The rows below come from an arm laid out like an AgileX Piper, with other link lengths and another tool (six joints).
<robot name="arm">
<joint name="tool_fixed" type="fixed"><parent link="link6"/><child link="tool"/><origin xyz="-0.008 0.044 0.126" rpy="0 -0.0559 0.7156"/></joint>
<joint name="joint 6" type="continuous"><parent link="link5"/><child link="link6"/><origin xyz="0 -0.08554 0" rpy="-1.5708 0 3.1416"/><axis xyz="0 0 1"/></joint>
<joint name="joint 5" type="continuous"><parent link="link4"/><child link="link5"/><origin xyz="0 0 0" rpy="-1.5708 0 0"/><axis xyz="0 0 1"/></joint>
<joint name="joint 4" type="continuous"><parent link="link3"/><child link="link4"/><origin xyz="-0.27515 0.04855 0" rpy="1.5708 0 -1.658"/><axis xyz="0 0 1"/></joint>
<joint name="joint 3" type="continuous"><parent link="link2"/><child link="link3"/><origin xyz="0.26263 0.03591 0" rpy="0 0 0"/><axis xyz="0 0 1"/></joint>
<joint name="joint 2" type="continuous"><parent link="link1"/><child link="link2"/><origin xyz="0 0 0" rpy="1.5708 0 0"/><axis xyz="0 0 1"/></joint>
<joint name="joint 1" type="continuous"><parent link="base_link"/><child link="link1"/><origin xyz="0 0 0.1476" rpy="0 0 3.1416"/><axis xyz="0 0 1"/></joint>
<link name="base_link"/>
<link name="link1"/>
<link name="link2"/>
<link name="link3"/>
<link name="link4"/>
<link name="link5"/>
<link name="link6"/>
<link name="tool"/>
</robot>
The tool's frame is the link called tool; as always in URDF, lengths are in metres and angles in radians. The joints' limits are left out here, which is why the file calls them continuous.
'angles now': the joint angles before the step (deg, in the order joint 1, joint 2, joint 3, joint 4, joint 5, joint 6). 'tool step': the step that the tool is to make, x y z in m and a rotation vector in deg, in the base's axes. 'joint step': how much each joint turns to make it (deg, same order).
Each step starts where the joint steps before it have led.
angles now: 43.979 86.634 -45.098 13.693 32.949 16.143
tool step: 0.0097 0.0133 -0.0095 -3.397 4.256 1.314
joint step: -0.004 7.915 -7.885 -0.289 5.560 -0.106
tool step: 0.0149 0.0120 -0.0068 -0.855 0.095 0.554
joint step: 0.008 4.900 -4.728 -0.770 0.502 0.004
